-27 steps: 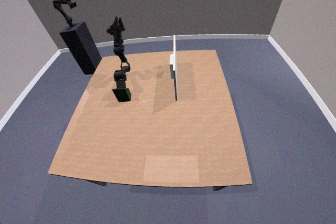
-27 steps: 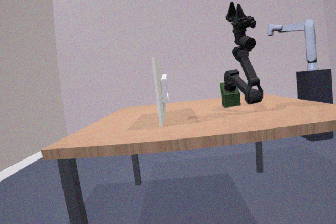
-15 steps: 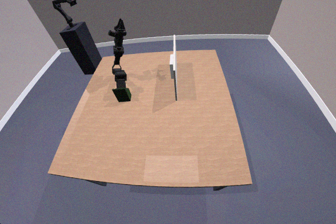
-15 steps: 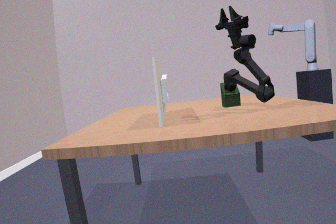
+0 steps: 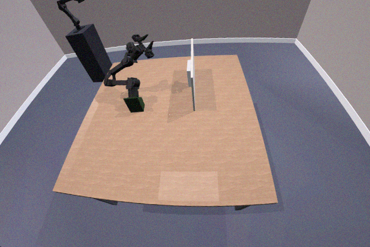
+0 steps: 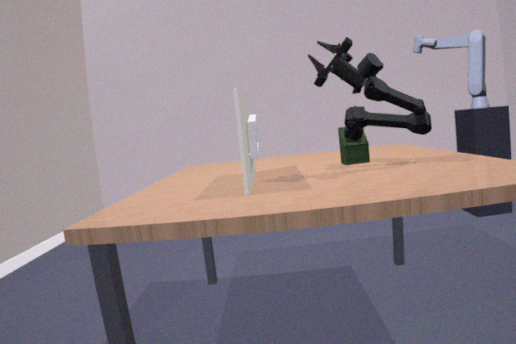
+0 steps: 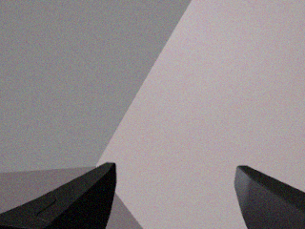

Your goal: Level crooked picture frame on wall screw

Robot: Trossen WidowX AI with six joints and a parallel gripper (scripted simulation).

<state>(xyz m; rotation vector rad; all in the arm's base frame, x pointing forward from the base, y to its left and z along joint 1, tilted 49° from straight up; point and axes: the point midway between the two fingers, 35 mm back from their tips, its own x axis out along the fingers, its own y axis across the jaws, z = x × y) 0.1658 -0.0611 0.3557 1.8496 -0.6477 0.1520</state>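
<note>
The picture frame is 28 cm below my gripper tip, 24 cm ahead of it and 3 cm to the right of it. Round my gripper tip: wall panel (29 cm below, 25 cm ahead, 1 cm to the right).
</note>
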